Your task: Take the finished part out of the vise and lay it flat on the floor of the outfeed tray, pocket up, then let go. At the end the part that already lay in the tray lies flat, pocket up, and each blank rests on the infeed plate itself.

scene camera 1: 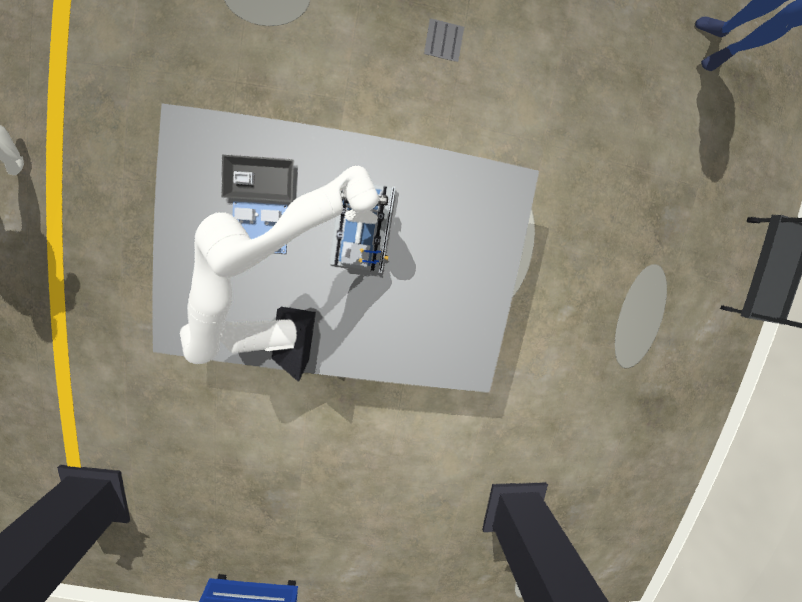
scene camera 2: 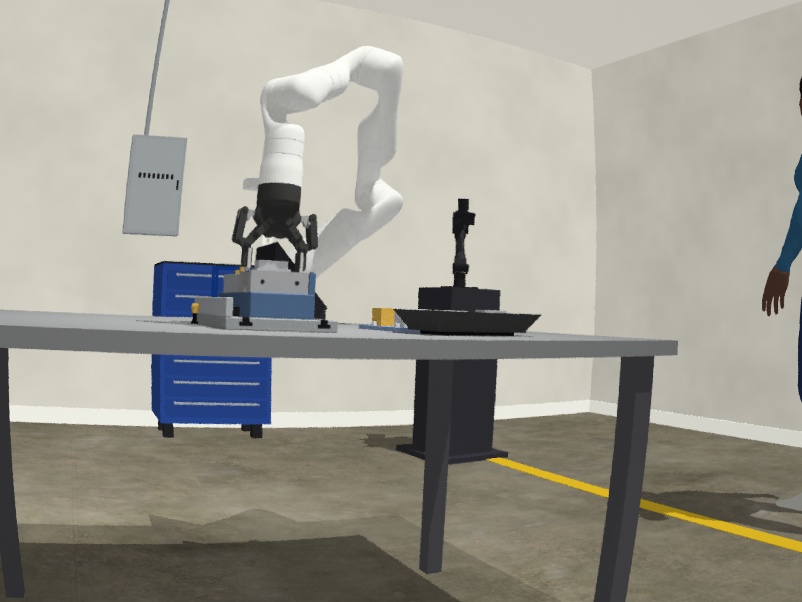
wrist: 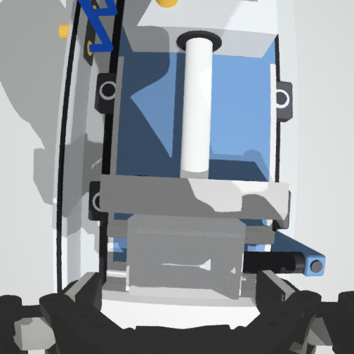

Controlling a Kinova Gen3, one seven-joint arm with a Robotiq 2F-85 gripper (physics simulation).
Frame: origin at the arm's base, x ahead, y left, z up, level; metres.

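Seen in the pictures: gripper, fingertip midpoint: (scene camera 2: pixel 272 272); arm's base, origin of the base link: (scene camera 1: pixel 289 333).
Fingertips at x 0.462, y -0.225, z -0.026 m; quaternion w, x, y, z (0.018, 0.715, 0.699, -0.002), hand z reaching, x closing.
Pixels of each thing's top centre, then the offset from my fingertips to it. Level surfaces: height alone.
- finished part, middle of its top: (scene camera 2: pixel 271 261) dx -0.020, dy +0.004, dz +0.021 m
- vise, middle of its top: (scene camera 2: pixel 260 271) (scene camera 1: pixel 361 226) dx -0.086, dy +0.007, dz +0.005 m
- blue infeed plate, middle of its top: (scene camera 1: pixel 259 227) dx -0.118, dy +0.367, dz -0.086 m
- yellow block, middle of its top: (scene camera 2: pixel 389 308) dx -0.165, dy +0.320, dz -0.050 m
- table, its level: dz -0.094 m
The finished part (wrist: pixel 185 257) (scene camera 2: pixel 272 265), a grey block, sits in the vise (wrist: pixel 150 197) (scene camera 2: pixel 278 283) (scene camera 1: pixel 355 255), next to the movable jaw. In the wrist view shadow covers its top, and its pocket is hard to make out. My gripper (wrist: pixel 178 289) (scene camera 2: pixel 273 266) is open and low over the vise, with one finger on each side of the part and gaps between. In scene camera 1 the arm hides the gripper. The outfeed tray (scene camera 1: pixel 275 159) (scene camera 2: pixel 466 321) holds another part (scene camera 1: pixel 242 178), apparently flat, pocket up. Two blanks (scene camera 1: pixel 244 213) (scene camera 1: pixel 270 217) rest on the blue infeed plate (scene camera 1: pixel 261 228).
The vise handle (wrist: pixel 277 262) sticks out beside one finger. Clamps (wrist: pixel 108 91) (wrist: pixel 282 98) flank the vise bed, and blue hoses (wrist: pixel 100 35) run along one side. A yellow block (scene camera 2: pixel 382 316) stands near the tray. A black arm (scene camera 2: pixel 459 246) stands beyond the table (scene camera 1: pixel 446 272).
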